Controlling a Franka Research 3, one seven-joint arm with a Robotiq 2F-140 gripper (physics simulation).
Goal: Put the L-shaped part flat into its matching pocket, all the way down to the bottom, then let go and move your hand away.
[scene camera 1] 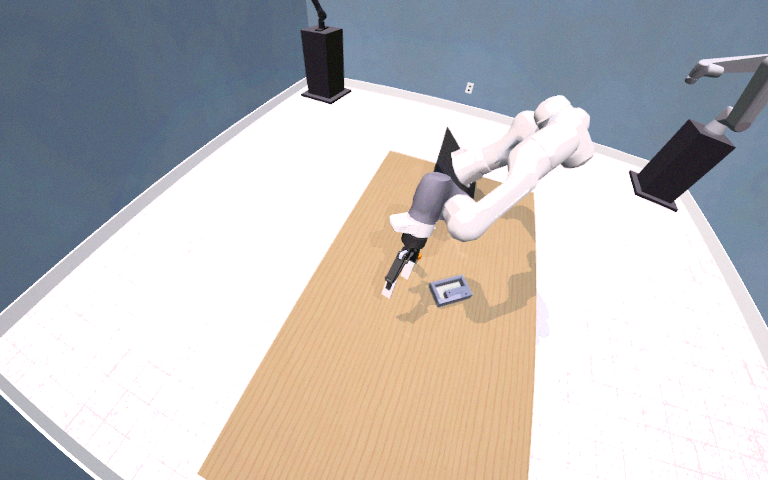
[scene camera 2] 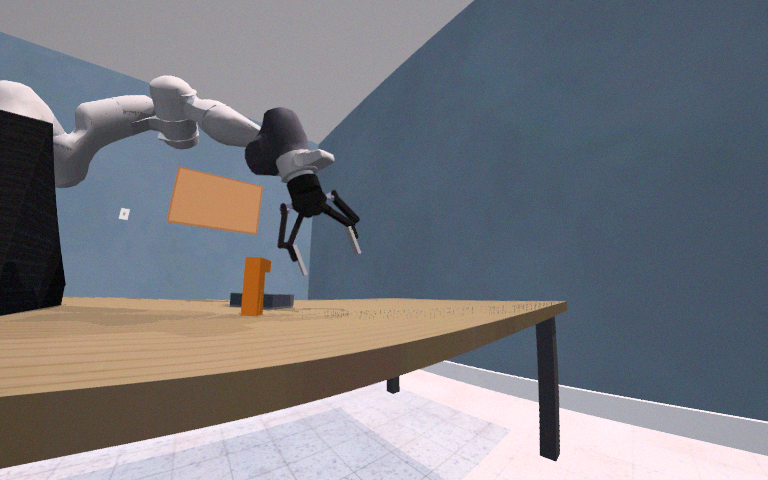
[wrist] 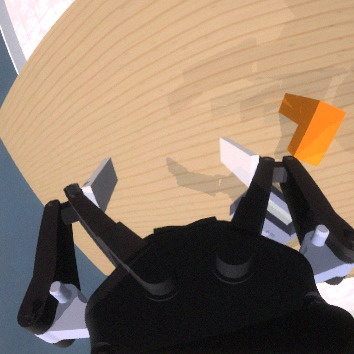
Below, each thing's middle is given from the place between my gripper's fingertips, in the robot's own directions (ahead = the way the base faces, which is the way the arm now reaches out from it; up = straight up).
Labels:
My gripper is now 160 mm past the orange L-shaped part [scene camera 2: 255, 267] and 60 mm above it. The rest, counted from my hand: grey pocket block [scene camera 1: 451, 290] 130 mm behind, 180 mm to the left, 90 mm below.

